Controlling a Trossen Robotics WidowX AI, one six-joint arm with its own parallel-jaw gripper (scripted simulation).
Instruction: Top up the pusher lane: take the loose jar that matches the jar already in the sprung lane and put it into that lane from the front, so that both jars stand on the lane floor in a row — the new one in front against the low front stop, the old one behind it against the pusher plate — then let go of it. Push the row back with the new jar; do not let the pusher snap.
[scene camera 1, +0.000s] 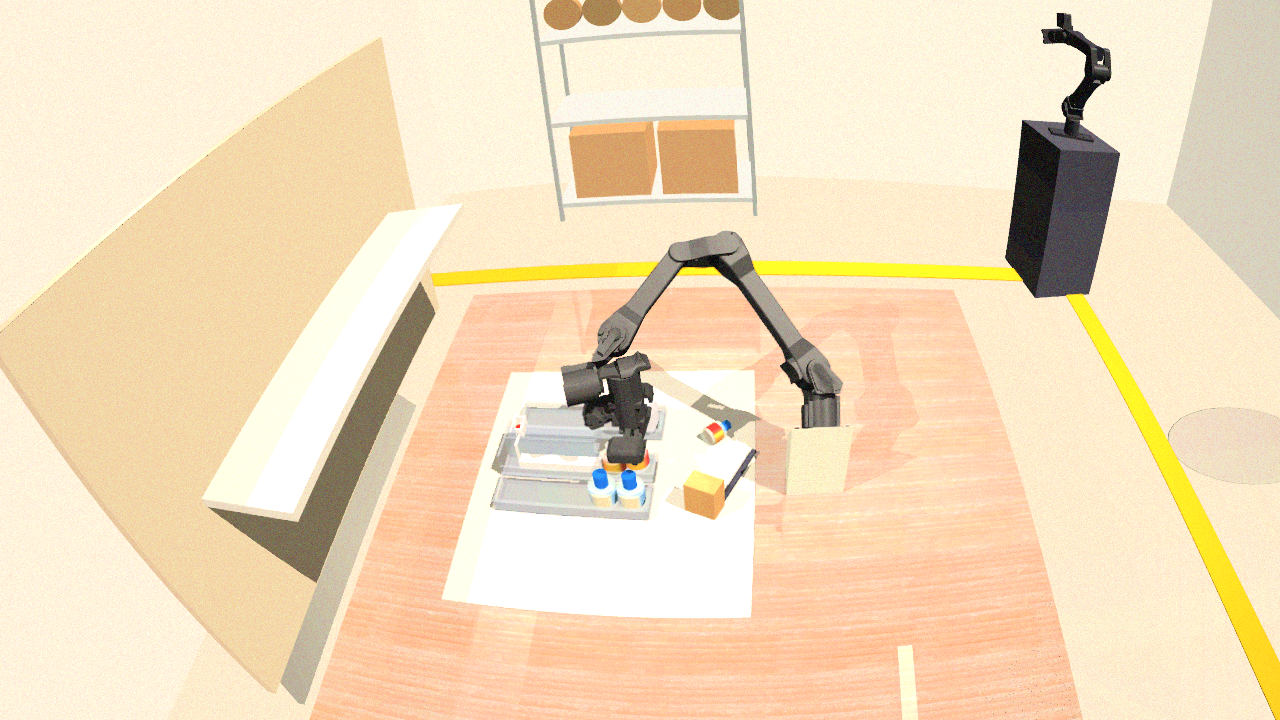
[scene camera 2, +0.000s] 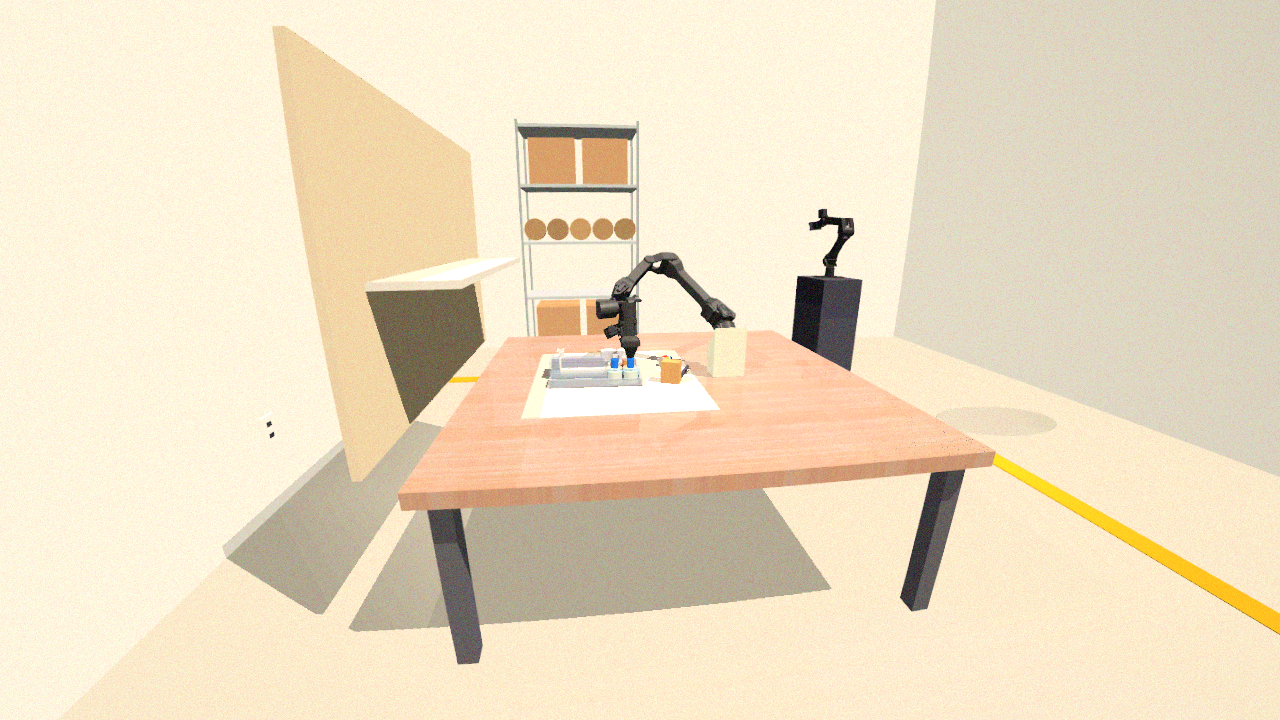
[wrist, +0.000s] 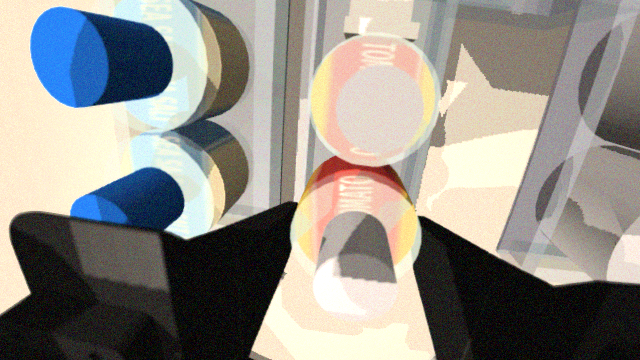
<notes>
In view: my gripper (scene camera 1: 636, 455), an orange box (scene camera 1: 704, 495) and a lane rack (scene camera 1: 556, 441).
My gripper also shows in scene camera 2 (scene camera 2: 629, 361) and in the wrist view (wrist: 354, 219). The lane rack is seen too in scene camera 2 (scene camera 2: 569, 361). The wrist view does not show the orange box: it is out of frame.
</notes>
